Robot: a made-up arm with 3 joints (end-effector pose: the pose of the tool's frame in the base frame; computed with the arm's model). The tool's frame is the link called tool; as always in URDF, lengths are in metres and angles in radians.
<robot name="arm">
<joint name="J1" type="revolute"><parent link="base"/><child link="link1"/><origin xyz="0 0 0.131" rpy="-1.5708 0 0"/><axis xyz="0 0 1"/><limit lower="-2.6" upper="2.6" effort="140" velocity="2.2"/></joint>
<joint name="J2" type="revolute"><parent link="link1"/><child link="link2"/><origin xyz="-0.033 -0.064 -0.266" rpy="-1.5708 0 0"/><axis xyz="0 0 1"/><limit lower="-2.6" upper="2.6" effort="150" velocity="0.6"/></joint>
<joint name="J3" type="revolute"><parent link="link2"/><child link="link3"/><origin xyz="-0.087 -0.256 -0.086" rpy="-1.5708 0 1.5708"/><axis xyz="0 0 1"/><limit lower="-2.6" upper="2.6" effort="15" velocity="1.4"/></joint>
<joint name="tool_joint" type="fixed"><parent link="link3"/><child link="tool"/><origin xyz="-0.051 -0.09 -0.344" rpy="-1.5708 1.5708 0"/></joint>
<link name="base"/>
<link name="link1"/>
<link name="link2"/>
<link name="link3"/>
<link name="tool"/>
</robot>
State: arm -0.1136 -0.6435 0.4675
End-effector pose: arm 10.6 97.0 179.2 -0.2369 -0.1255 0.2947 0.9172
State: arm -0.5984 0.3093 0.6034
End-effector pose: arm 210.7 -109.0 331.4 -0.2372 -0.2343 -0.2271 0.9150
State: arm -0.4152 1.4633 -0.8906
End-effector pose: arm 267.1 -483.1 394.1 0.4379 -0.4200 -0.5239 0.5978
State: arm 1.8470 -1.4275 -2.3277
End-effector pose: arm 315.7 29.3 332.3 -0.6253 -0.6012 0.3975 0.2992
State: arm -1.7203 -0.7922 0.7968
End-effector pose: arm -47.9 76.6 109.3 -0.5030 -0.7421 -0.0393 0.4412
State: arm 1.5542 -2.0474 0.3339
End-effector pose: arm 41.7 -163.7 526.7 0.5289 0.2585 0.6610 0.4652
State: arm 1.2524 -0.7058 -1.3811
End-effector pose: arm 152.9 170.1 252.0 0.6404 0.6023 -0.1344 0.4571
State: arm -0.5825 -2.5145 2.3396
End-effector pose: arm -374.5 -241.4 95.0 0.3786 0.8735 -0.2741 0.1362
